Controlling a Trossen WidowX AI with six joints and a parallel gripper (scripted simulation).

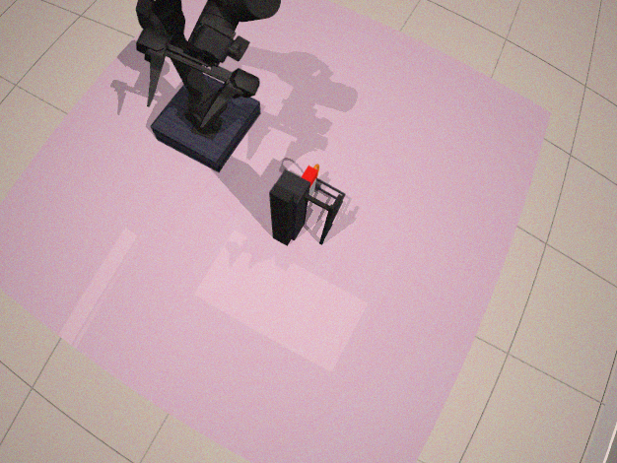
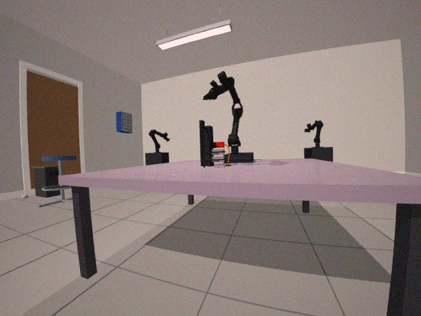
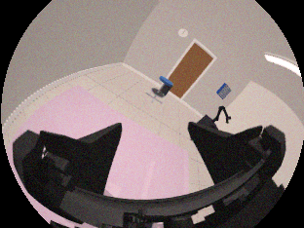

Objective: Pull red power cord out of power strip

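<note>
Right now the red plug is 180 mm ahead of my gripper tip, 110 mm to the left of it and 350 mm below it.
</note>
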